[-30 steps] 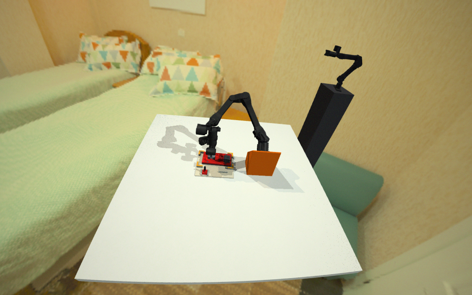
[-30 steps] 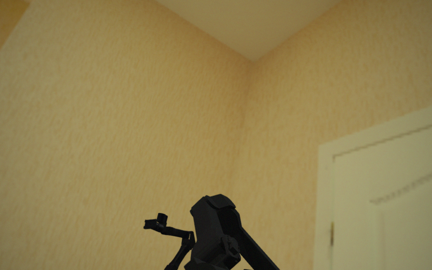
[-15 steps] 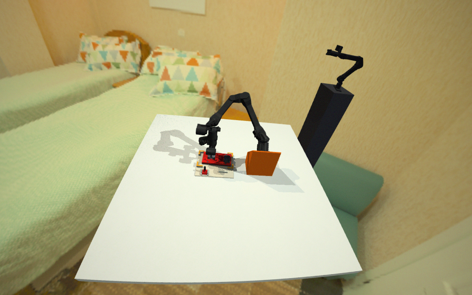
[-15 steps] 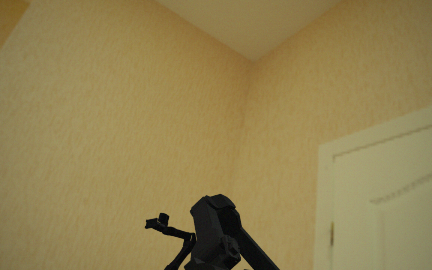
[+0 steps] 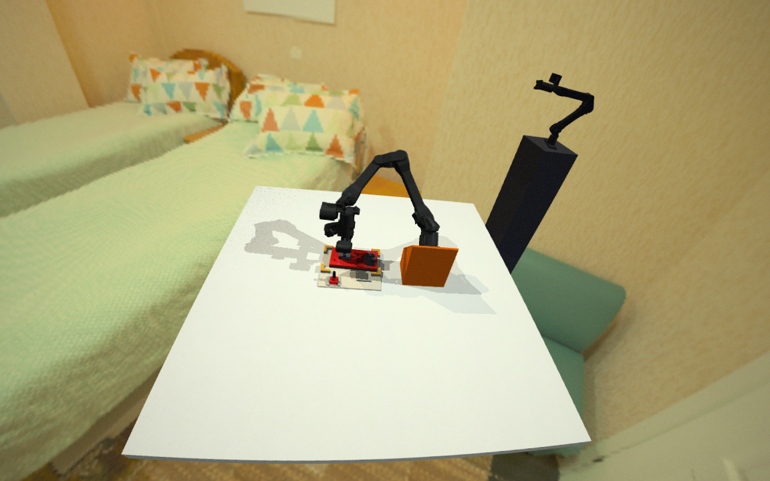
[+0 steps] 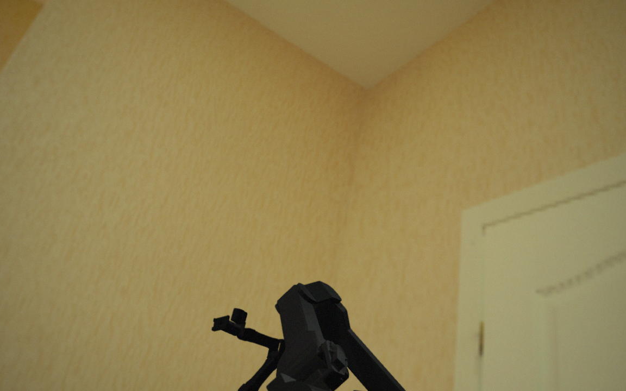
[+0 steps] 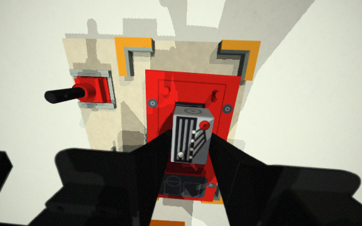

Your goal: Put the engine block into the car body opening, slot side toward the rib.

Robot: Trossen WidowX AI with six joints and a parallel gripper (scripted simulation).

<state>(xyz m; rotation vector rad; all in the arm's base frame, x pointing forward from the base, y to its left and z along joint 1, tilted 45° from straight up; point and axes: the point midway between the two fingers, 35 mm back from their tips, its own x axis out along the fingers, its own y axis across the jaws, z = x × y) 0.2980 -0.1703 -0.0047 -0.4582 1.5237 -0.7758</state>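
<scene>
Now: the engine block 1 cm below my gripper tip. Also, from my gripper tip: beige base plate 2 cm behind, 3 cm to the left, 5 cm below.
</scene>
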